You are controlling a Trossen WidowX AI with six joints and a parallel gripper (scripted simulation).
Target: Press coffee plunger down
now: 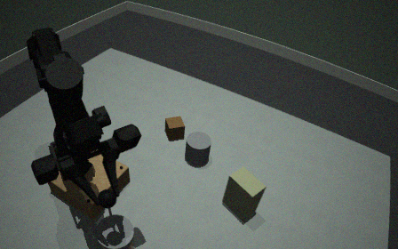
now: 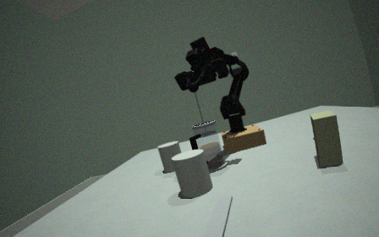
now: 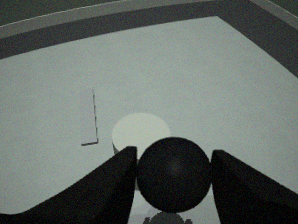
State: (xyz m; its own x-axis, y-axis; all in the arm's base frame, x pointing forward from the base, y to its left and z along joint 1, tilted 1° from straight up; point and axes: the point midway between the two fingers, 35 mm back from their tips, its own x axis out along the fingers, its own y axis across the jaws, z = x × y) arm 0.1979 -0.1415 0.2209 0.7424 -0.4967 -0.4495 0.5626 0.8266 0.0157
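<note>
My gripper tip is now 1 cm to the left of the coffee press and 13 cm above it. Also, from my gripper tip: orange cube (6 cm behind, 45 cm to the left, 24 cm below); then tall yellow box (20 cm ahead, 27 cm to the left, 21 cm below).
</note>
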